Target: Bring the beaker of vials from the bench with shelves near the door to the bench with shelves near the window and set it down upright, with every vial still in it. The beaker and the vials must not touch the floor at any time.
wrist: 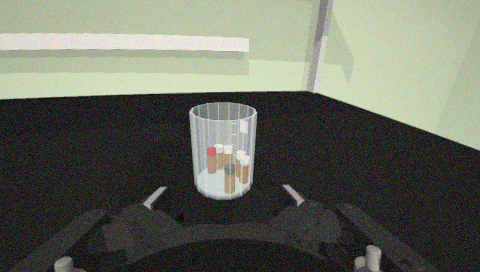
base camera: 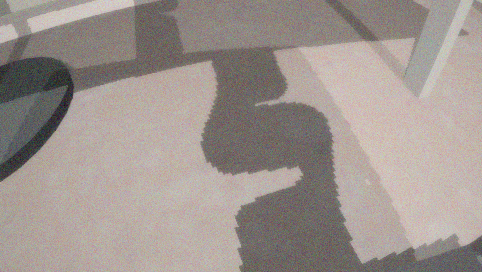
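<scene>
A clear glass beaker (wrist: 223, 135) stands upright on the black bench top (wrist: 100, 145) in the wrist view, a little left of the middle. Several small brown vials stand inside it: one has a red cap (wrist: 211, 160), one has a dark grey cap (wrist: 229, 180), and the others have white caps. My gripper (wrist: 225, 197) is open, its fingertips wide apart at the bottom of the wrist view. The beaker is just beyond the fingertips, roughly centred between them. The beaker and the gripper do not show in the base camera view.
A pale shelf (wrist: 125, 43) runs along the green wall behind the bench, and a grey post (wrist: 320, 50) rises at its back right corner. In the base camera view, a dark round base (base camera: 30, 120) stands at left and a pale bench leg (base camera: 435, 47) at upper right.
</scene>
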